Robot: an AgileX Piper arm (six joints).
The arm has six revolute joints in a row. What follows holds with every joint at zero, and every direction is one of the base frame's.
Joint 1 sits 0.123 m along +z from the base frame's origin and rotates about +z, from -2.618 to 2.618 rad.
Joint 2 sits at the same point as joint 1 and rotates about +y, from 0 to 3.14 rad.
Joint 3 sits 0.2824 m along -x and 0.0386 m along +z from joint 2 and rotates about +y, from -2.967 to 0 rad.
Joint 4 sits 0.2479 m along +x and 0.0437 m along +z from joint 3 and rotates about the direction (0.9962, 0, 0.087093), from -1.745 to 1.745 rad.
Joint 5 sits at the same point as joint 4 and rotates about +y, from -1.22 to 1.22 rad.
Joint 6 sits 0.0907 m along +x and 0.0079 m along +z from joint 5 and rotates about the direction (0.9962, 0, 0.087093), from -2.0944 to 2.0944 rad.
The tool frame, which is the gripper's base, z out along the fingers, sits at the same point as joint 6; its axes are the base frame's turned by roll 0, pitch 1.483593 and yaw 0 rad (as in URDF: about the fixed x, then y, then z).
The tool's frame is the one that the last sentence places.
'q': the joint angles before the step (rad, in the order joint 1, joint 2, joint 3, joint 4, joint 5, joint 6). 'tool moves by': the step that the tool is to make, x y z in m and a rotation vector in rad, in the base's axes. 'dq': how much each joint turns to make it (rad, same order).
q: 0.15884, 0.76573, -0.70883, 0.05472, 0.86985, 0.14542
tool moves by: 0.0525, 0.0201, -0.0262, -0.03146, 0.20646, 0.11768
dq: 0.03596, 0.28878, -0.06482, 0.06921, -0.00776, -0.10884
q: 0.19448, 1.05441, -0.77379, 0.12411, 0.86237, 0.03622
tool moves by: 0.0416, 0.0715, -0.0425, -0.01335, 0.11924, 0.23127
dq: 0.24216, 0.31443, -0.07848, 0.04031, -0.11785, -0.02004
